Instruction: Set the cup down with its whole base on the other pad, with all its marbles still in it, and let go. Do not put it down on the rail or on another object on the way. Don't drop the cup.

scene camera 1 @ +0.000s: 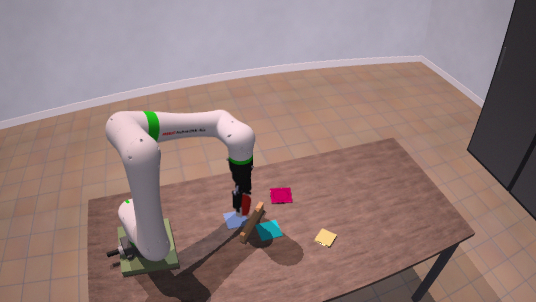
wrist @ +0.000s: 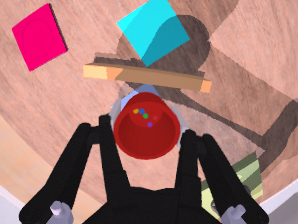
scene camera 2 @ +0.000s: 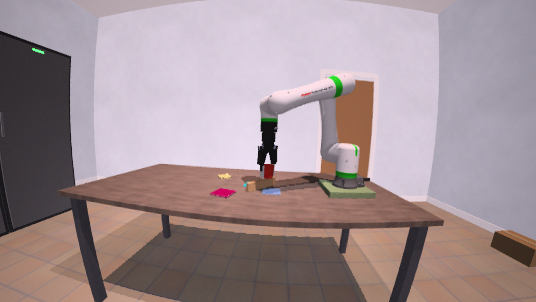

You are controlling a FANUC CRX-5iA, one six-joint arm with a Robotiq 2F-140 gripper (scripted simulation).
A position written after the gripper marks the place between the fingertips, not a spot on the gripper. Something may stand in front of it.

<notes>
In view: the gripper [wrist: 145,110], a red cup [wrist: 132,135] and a rail [wrist: 92,70].
</notes>
